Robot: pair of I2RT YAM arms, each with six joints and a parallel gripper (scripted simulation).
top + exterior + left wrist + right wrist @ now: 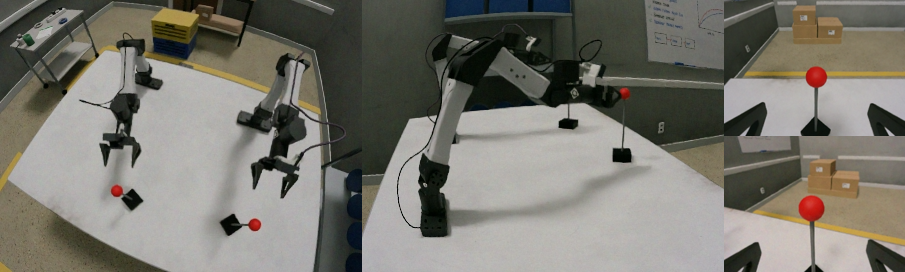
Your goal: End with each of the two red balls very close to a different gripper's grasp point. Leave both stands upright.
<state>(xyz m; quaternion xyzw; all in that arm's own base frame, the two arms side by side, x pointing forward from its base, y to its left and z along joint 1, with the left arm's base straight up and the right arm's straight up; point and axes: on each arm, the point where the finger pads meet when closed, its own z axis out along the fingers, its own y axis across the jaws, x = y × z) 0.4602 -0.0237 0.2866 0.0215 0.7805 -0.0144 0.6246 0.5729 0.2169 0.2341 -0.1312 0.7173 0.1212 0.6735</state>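
Observation:
Now: the black stand 8 cm ahead of my right hand, 4 cm to the left of it and 12 cm below it.

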